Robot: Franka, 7 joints.
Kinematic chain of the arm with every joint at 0, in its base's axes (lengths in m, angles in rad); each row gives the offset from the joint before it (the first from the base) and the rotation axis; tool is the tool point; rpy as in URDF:
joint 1: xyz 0 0 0.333 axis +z
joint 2: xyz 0 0 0 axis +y
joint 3: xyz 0 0 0.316 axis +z
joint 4: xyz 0.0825 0 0 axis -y
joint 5: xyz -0.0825 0 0.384 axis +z
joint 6: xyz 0 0 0 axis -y
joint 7: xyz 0.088 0 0 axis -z
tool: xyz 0 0 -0.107 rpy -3.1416 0 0
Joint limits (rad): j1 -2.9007..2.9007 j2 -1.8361..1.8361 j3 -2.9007..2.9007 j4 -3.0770..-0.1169 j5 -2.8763..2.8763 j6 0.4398..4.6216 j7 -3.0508..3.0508
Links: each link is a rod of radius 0.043 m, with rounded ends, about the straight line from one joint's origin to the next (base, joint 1, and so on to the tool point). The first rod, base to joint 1, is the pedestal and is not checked.
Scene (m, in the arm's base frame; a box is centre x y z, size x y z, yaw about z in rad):
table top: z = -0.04
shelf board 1: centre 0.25 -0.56 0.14 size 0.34 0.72 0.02 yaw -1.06
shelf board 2: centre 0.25 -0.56 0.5 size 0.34 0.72 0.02 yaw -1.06
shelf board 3: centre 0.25 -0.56 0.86 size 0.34 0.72 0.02 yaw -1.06
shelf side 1: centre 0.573 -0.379 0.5 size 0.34 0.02 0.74 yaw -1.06
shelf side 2: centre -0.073 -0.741 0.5 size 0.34 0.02 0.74 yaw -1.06
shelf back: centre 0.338 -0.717 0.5 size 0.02 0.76 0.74 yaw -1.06
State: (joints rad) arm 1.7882 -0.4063 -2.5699 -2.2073 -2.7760 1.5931 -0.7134
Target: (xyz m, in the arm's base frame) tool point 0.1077 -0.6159 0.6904
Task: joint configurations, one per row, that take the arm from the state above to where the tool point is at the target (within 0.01 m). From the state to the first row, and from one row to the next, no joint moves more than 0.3 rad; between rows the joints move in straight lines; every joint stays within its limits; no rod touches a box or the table.
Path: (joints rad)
1: 1.5179 -0.2409 -2.6250 -2.3347 -2.7330 1.4569 -0.6389
2: 1.2475 -0.0755 -2.6802 -2.4621 -2.6900 1.3207 -0.5644
3: 0.9772 0.0899 -2.7353 -2.5894 -2.6470 1.1845 -0.4899
4: 0.7069 0.2553 -2.7904 -2.7168 -2.6040 1.0484 -0.4155
5: 0.4365 0.4207 -2.8456 -2.8442 -2.5610 0.9122 -0.3410
6: 0.1662 0.5861 -2.9007 -2.9716 -2.5181 0.7760 -0.2665
7: 0.4561 0.5985 -2.9007 -2.8565 -2.5217 0.8872 -0.3782
8: 0.7460 0.6109 -2.9007 -2.7414 -2.5254 0.9985 -0.4899
9: 1.0359 0.6233 -2.9007 -2.6263 -2.5291 1.1098 -0.6017
10: 1.3258 0.6357 -2.9007 -2.5112 -2.5328 1.2210 -0.7134
11: 1.3867 0.3791 -2.8726 -2.2430 -2.6144 1.3287 -0.7134
12: 1.4475 0.1225 -2.8446 -1.9747 -2.6961 1.4363 -0.7134
13: 1.5084 -0.1342 -2.8165 -1.7065 -2.7777 1.5439 -0.7134

